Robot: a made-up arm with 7 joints.
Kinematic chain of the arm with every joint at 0, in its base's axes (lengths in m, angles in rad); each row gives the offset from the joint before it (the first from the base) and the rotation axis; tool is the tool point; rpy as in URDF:
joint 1: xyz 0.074 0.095 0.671 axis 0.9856 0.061 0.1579
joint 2: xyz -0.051 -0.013 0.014 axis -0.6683 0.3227 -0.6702
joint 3: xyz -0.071 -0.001 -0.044 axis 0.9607 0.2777 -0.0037
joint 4: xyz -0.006 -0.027 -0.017 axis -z
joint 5: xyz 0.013 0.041 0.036 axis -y
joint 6: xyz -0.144 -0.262 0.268 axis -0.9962 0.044 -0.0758
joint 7: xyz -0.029 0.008 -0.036 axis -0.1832 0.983 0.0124
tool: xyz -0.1 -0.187 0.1 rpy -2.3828 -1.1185 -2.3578
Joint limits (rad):
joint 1: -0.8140..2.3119
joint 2: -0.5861..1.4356
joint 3: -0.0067..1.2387
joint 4: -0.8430..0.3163
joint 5: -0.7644..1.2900
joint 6: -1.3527..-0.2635
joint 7: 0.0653..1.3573
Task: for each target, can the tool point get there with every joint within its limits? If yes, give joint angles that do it. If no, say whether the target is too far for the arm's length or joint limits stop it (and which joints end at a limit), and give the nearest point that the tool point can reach.
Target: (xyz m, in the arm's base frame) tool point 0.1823 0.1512 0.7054
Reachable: no: joint limits stop it (at a limit: joint 1, joint 2, joint 4, joint 5, joint 6, joint 7) | nearest point 0.3357 0.2814 0.6974 | short by 0.201 m
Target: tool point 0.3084 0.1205 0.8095
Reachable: no: joint limits stop it (at a limit: joint 1, joint 2, joint 4, joint 5, joint 6, joint 7) | nearest point 0.2987 0.0499 0.8883 | short by 0.106 m
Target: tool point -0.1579 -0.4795 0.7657
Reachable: yes | joints 0.3799 0.2149 0.3199 0.1269 -0.4716 -0.4465 0.3537
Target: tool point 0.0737 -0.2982 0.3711
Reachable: yes | joints -0.1558 -0.1854 0.7783 -0.6741 0.8435 -1.1436 1.0419
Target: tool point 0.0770 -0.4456 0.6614
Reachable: yes | joints 0.6421 0.2329 0.1056 -0.2080 -0.4755 -0.6647 0.9805
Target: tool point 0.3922 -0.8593 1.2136
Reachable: no: too far | nearest point 0.1828 -0.4205 0.9409 | short by 0.558 m
